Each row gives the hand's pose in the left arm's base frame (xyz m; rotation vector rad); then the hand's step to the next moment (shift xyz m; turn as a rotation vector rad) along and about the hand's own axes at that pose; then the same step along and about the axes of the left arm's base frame.
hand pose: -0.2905 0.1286 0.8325 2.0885 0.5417 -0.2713
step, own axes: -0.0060 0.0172 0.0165 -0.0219 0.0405 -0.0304
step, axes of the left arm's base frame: 0.0032 -0.0236 0.0062 -0.0004 0.0005 0.0552
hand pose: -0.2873 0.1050 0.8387 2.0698 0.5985 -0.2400
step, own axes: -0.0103 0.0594 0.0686 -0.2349 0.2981 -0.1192
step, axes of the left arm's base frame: 0.0254 -0.0871 0.0109 -0.0599 -0.1075 0.3783
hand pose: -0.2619 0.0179 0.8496 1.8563 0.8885 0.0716
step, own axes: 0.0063 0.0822 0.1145 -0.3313 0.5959 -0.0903
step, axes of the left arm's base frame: 0.0979 -0.1009 0.0116 0.0436 -0.2462 0.6407
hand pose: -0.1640 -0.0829 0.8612 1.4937 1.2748 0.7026
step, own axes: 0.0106 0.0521 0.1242 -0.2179 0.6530 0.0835
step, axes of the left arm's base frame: 0.1324 -0.0258 0.0065 0.2501 -0.1901 0.6182
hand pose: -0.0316 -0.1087 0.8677 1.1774 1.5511 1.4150
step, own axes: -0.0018 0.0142 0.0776 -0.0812 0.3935 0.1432
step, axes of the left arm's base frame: 0.0752 0.0238 0.0030 0.2210 -0.0364 0.3630
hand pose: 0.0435 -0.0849 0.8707 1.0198 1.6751 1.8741
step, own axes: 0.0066 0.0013 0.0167 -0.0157 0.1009 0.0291
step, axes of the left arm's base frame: 0.0086 0.0156 0.0029 0.0477 -0.0106 0.0943
